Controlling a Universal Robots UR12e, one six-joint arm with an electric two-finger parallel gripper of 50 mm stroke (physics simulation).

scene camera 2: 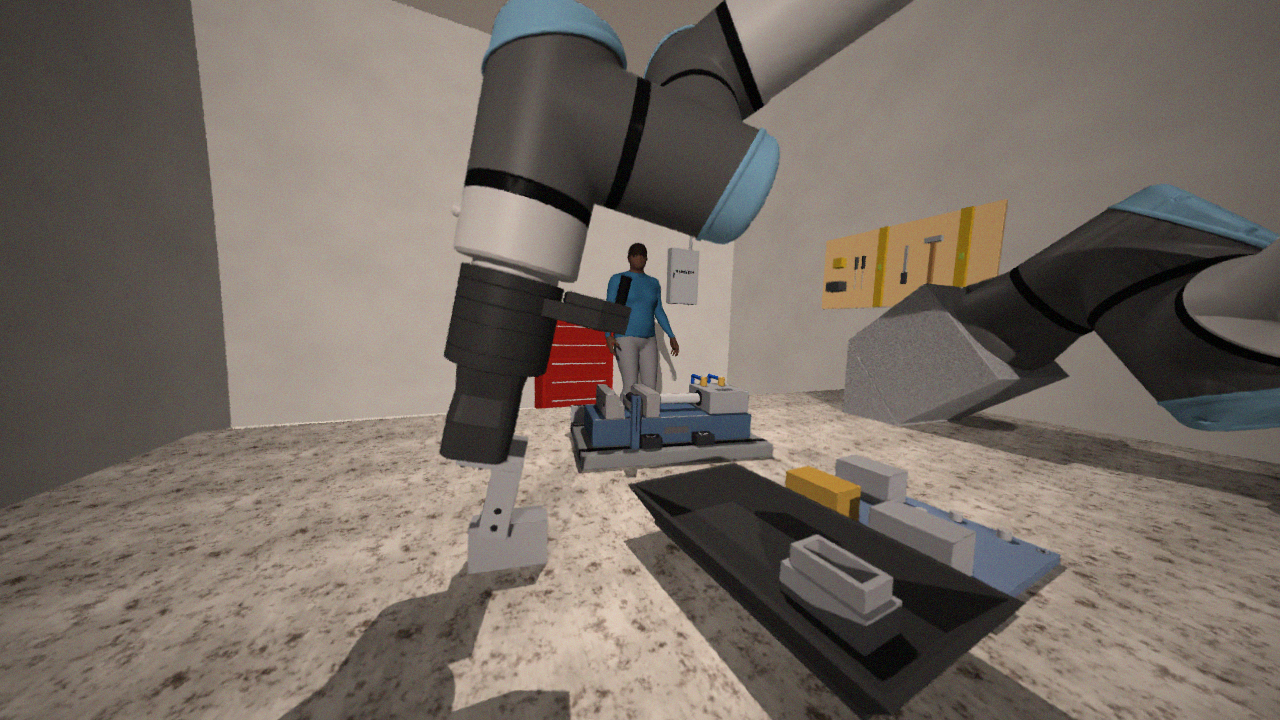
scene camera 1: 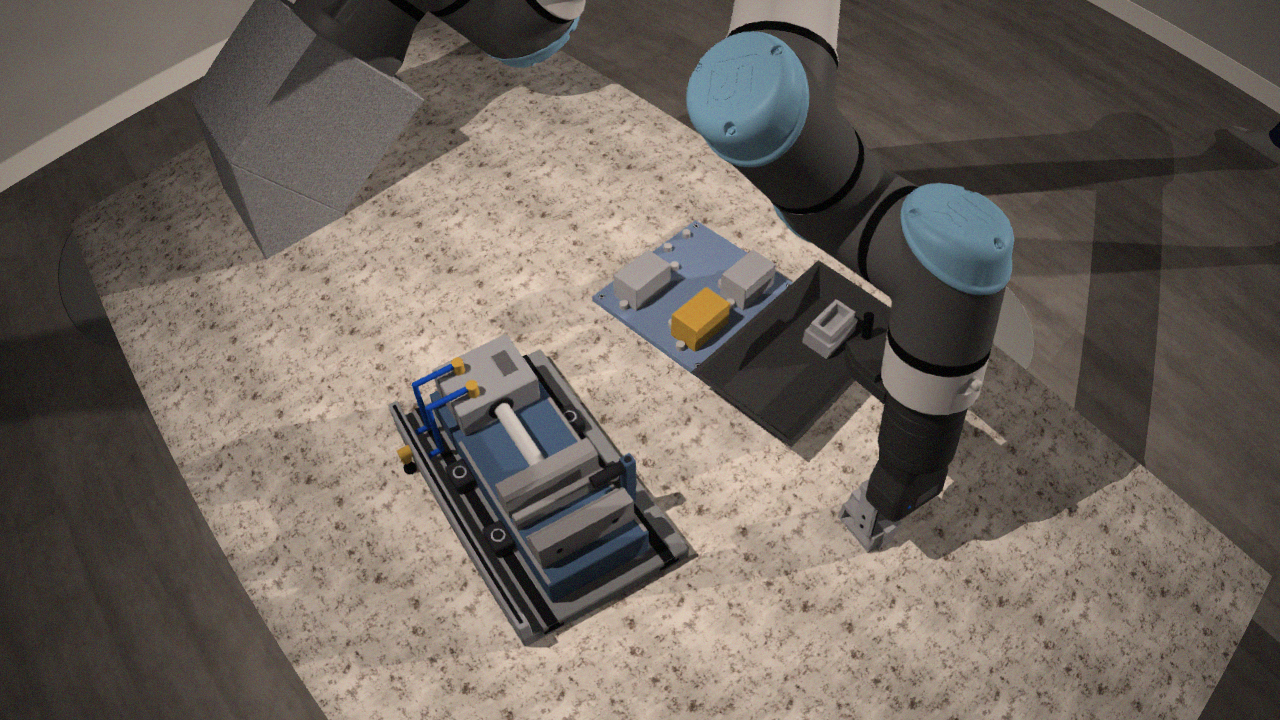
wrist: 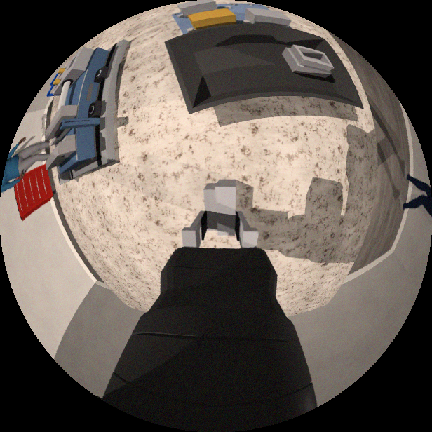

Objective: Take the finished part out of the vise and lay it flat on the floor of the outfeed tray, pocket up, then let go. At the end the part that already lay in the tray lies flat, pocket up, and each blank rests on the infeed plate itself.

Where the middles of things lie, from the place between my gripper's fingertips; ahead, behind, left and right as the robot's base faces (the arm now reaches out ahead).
Now: hand 320 mm past the brass blank point(scene camera 1: 698, 320), 10 mm to the right of it and 10 mm above it.
